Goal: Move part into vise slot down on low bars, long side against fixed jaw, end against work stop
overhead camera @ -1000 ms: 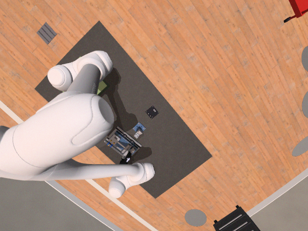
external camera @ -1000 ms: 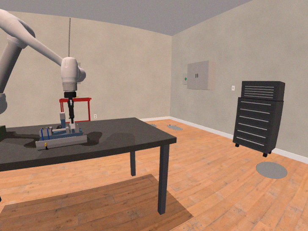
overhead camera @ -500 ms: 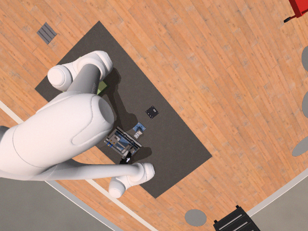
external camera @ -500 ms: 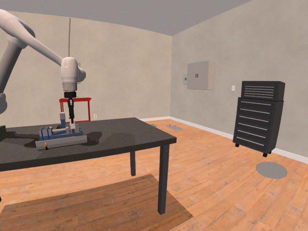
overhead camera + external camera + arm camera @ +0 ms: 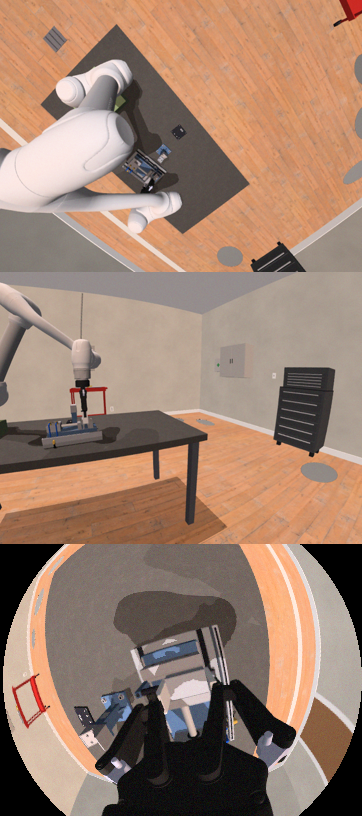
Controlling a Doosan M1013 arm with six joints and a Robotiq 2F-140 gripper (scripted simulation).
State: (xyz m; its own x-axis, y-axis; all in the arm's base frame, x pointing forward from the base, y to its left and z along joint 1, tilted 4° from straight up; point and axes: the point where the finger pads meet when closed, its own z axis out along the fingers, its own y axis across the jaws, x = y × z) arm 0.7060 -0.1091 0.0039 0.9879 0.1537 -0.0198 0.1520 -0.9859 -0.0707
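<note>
Now: the part 3 cm below my hand. Round my hand: black infeed plate (14 cm behind, 40 cm to the left, 12 cm below).
</note>
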